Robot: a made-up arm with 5 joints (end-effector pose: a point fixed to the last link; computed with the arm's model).
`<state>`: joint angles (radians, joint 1 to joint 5).
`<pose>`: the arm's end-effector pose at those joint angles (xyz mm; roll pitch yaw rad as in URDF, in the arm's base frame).
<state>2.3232 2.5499 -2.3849 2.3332 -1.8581</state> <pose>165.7 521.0 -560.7 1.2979 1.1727 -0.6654</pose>
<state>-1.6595 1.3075 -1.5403 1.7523 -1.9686</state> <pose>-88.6 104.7 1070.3 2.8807 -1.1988 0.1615</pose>
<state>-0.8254 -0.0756 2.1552 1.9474 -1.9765</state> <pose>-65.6 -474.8 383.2 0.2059 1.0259 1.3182</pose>
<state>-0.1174 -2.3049 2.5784 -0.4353 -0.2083</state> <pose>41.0 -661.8 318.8 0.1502 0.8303 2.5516</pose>
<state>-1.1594 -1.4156 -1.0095 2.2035 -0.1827</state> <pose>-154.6 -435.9 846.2 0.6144 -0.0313 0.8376</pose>
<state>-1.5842 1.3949 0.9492 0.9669 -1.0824</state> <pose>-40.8 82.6 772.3 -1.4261 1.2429 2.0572</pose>
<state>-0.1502 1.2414 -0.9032 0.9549 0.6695</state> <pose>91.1 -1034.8 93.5 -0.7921 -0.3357 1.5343</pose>
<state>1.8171 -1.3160 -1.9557 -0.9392 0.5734</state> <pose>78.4 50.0 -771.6 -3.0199 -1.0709 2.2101</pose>
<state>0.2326 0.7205 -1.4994 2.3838 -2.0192</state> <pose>-101.8 -925.9 -111.0 -1.5349 0.1812 -1.1628</pose>
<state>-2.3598 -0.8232 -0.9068 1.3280 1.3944</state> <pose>-122.9 854.2 979.1 -2.2867 0.3793 -1.9200</pose>
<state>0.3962 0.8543 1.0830 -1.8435 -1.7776</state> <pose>-222.0 -653.3 108.5 1.9202 -0.6187 1.7909</pose>
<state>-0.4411 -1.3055 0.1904 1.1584 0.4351</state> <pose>139.1 -826.4 704.0 1.8693 0.8739 2.3605</pose>
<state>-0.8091 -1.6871 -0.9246 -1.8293 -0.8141</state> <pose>-54.9 -552.2 664.7 -1.7828 -0.9918 -1.7011</pose>
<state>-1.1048 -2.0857 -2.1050 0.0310 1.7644</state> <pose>-111.7 -121.4 1217.1 2.6723 0.9132 0.5373</pose>
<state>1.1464 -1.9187 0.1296 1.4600 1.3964</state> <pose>378.2 -349.3 -858.0 0.5168 -0.1735 -2.8577</pose>
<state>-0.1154 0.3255 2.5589 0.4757 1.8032</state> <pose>-135.7 -323.8 -136.8 -1.0736 -0.9371 -2.4944</pose>
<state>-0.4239 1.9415 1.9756 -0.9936 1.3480</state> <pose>356.8 -417.9 340.3 1.5533 -0.2611 -2.1895</pose>
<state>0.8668 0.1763 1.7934 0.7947 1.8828</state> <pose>-198.0 -225.0 73.0 -2.3652 0.4390 -1.8923</pose>
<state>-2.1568 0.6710 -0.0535 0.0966 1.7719</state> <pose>-465.4 595.7 687.8 -1.9634 -0.4836 -1.0333</pose>
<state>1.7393 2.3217 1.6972 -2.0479 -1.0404</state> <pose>-112.5 145.1 -461.0 0.0011 -1.3112 1.9204</pose>
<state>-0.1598 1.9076 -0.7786 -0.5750 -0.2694</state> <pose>-2.7 -692.2 188.8 2.6109 -1.1225 -1.8005</pose>
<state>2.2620 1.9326 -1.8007 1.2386 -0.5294</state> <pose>134.9 387.2 -424.0 2.3870 0.5665 2.6282</pose>
